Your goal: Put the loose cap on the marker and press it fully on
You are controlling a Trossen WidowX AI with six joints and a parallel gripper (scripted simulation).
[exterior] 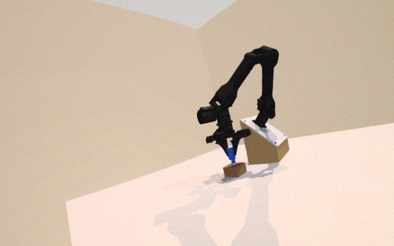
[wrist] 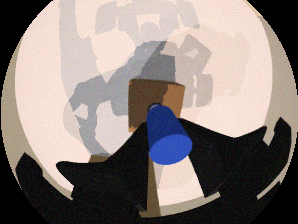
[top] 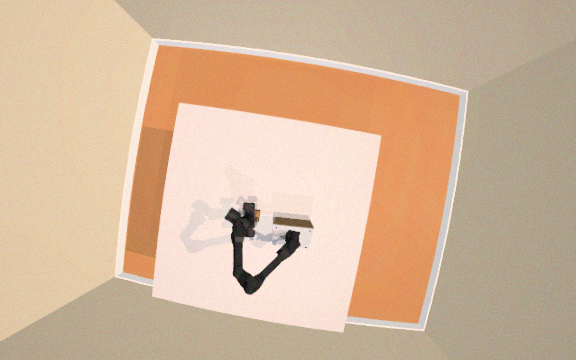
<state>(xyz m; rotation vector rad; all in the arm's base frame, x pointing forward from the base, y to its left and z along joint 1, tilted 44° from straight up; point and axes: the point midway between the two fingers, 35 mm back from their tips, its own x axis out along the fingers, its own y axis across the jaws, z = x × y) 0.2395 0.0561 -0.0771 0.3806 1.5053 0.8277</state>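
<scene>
Now: gripper tip 6 cm above the brown holder block. The rest, counted from my gripper tip: blue cap (1 cm above).
</scene>
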